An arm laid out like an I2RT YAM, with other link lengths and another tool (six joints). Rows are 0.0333 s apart.
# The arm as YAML. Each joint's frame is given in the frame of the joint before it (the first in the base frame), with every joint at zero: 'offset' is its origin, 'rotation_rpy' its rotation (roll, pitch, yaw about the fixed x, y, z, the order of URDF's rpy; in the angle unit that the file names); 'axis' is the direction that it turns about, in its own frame. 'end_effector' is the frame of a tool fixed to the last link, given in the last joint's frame.
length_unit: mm
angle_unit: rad
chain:
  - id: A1
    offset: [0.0, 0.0, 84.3]
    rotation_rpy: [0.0, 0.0, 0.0]
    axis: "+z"
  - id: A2
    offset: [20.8, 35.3, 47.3]
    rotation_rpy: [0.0, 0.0, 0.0]
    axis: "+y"
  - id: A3
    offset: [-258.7, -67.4, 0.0]
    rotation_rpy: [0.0, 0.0, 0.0]
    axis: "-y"
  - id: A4
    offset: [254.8, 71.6, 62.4]
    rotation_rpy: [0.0, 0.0, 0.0]
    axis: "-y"
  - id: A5
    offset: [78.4, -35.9, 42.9]
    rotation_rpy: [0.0, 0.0, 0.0]
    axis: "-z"
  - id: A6
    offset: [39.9, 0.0, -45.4]
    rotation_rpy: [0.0, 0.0, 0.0]
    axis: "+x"
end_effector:
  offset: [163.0, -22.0, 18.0]
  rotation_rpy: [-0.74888, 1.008, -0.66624]
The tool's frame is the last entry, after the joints.
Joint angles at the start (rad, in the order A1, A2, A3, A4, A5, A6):
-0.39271 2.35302 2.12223 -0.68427 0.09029 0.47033
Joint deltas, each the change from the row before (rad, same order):
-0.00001 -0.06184 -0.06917 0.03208 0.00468 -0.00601
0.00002 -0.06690 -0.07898 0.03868 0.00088 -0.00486
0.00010 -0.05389 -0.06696 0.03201 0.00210 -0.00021
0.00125 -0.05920 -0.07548 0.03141 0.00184 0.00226
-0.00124 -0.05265 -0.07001 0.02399 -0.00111 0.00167
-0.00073 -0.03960 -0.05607 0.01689 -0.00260 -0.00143
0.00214 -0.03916 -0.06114 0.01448 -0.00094 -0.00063
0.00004 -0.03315 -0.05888 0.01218 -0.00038 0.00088
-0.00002 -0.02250 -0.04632 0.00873 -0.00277 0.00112
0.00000 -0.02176 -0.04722 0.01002 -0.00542 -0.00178
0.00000 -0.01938 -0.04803 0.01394 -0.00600 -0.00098
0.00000 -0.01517 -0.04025 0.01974 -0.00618 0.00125
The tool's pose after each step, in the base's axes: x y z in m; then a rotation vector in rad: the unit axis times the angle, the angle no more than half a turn. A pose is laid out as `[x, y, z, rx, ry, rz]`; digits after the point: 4 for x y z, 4 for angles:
[0.5668, -0.2816, 0.1130, 0.5194, 1.9729, -0.3461]
[0.5597, -0.2788, 0.1258, 0.5094, 1.9481, -0.3498]
[0.5526, -0.2763, 0.1341, 0.5063, 1.9293, -0.3537]
[0.5435, -0.2721, 0.1410, 0.5054, 1.9137, -0.3557]
[0.5333, -0.2684, 0.1443, 0.5071, 1.9064, -0.3553]
[0.5248, -0.2648, 0.1446, 0.5057, 1.9064, -0.3531]
[0.5151, -0.2593, 0.1416, 0.5040, 1.9145, -0.3502]
[0.5046, -0.2548, 0.1356, 0.5072, 1.9277, -0.3486]
[0.4962, -0.2508, 0.1286, 0.5106, 1.9424, -0.3441]
[0.4880, -0.2462, 0.1209, 0.5104, 1.9584, -0.3368]
[0.4800, -0.2416, 0.1123, 0.5109, 1.9734, -0.3287]
[0.4748, -0.2381, 0.1058, 0.5123, 1.9785, -0.3208]

